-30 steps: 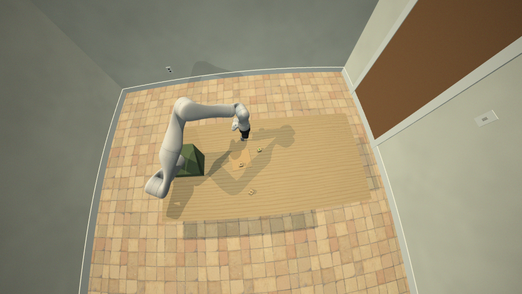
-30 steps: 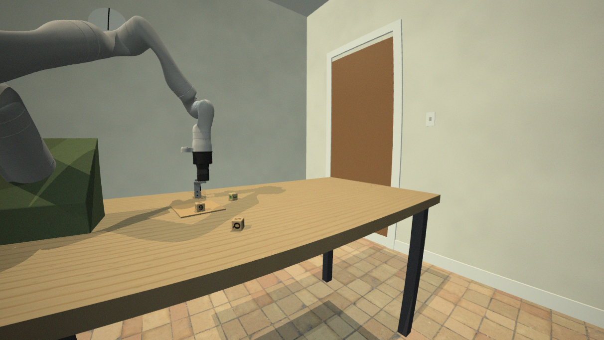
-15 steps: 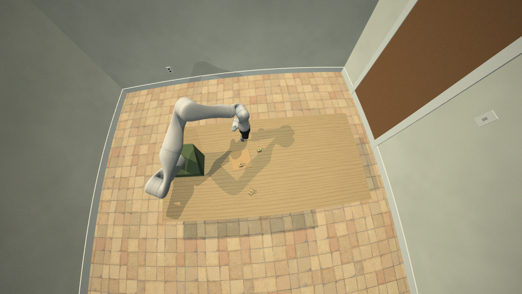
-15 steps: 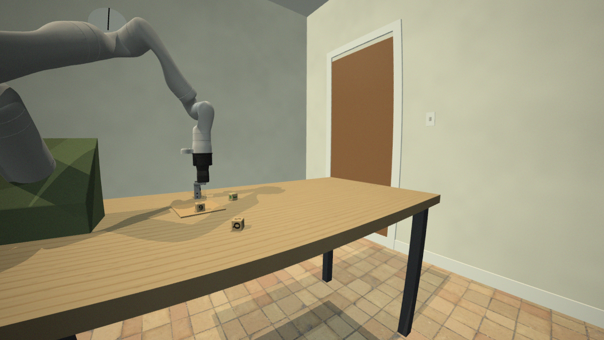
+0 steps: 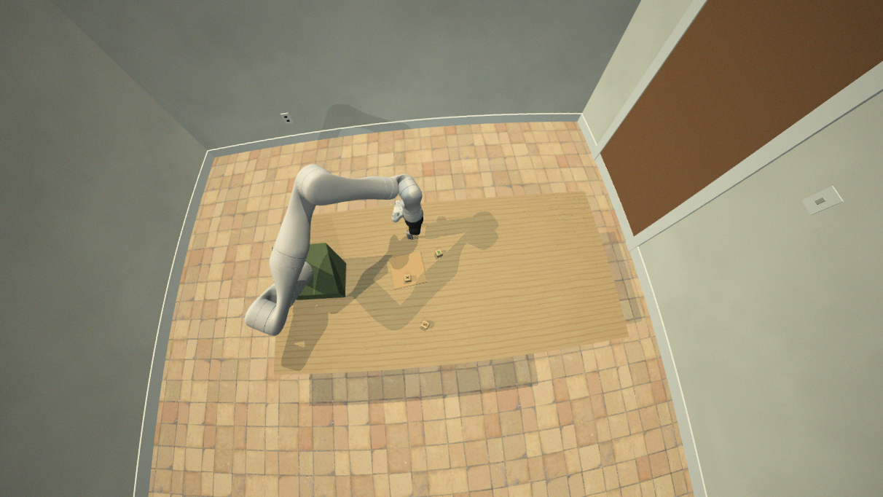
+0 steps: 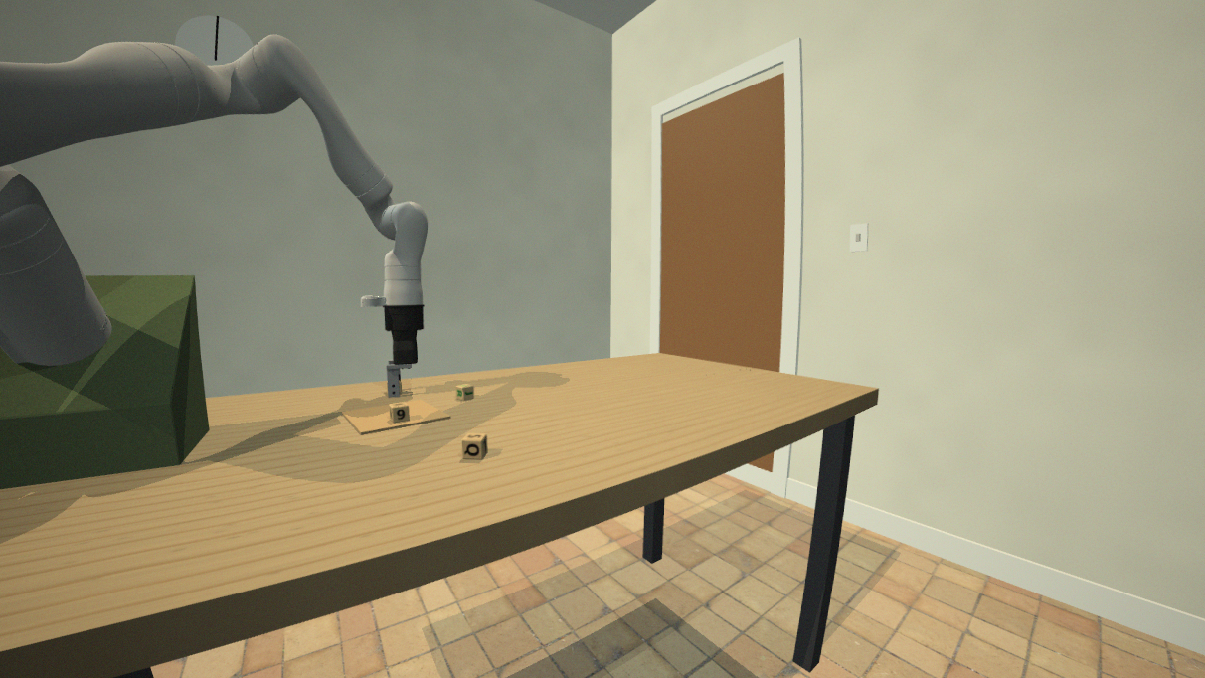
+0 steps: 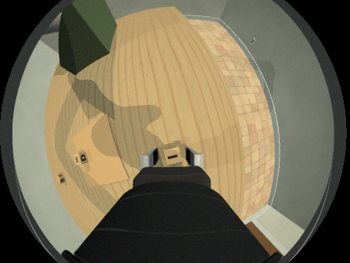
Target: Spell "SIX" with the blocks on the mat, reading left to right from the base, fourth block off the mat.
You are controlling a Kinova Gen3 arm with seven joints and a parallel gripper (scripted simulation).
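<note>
My gripper is now 17 cm to the left of the tan mat, 5 cm past it and 2 cm above it. From my hand the other things lie so: tan block 41 cm to the right, 3 cm behind.
</note>
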